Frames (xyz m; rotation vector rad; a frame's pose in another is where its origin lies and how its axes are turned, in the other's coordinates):
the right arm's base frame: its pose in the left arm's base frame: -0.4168 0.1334 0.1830 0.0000 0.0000 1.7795
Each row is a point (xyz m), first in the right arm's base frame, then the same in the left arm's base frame.
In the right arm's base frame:
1: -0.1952 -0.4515 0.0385
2: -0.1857 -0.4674 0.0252
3: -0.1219 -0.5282 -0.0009
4: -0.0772 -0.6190 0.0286
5: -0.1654 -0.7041 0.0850
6: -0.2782 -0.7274 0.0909
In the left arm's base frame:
1: 0.0653 0.0360 0.2215
2: 0.0789 0.0486 0.2082
3: 0.1252 0.1236 0.1821
4: 0.2048 0.1861 0.2116
5: 0.3063 0.1175 0.2680
6: 0.3525 0.0119 0.2739

